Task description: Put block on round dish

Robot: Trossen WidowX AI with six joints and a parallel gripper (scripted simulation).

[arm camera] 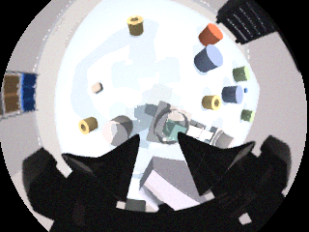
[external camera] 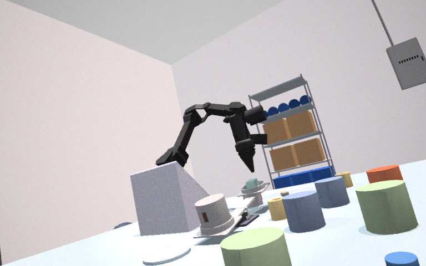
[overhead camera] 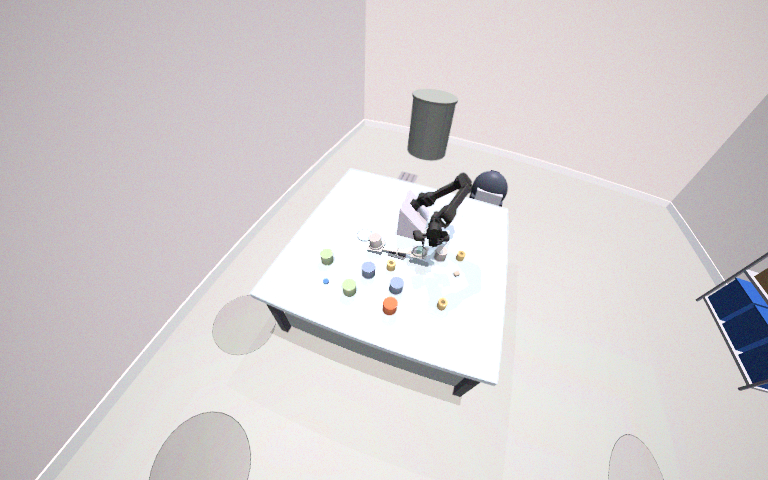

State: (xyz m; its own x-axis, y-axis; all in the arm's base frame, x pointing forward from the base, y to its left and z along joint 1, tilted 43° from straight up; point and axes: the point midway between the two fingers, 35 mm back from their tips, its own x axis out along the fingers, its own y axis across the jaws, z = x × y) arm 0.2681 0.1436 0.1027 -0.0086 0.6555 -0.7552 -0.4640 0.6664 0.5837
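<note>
The round white dish is 30 mm behind my gripper tip, 400 mm to the right of it and 120 mm below it. The rest, counted from my gripper tip: small balance: 20 mm ahead, 160 mm to the right, 90 mm below; cup: 70 mm behind, 90 mm to the left, 90 mm below; plank: 20 mm ahead, 160 mm to the right, 100 mm below.
</note>
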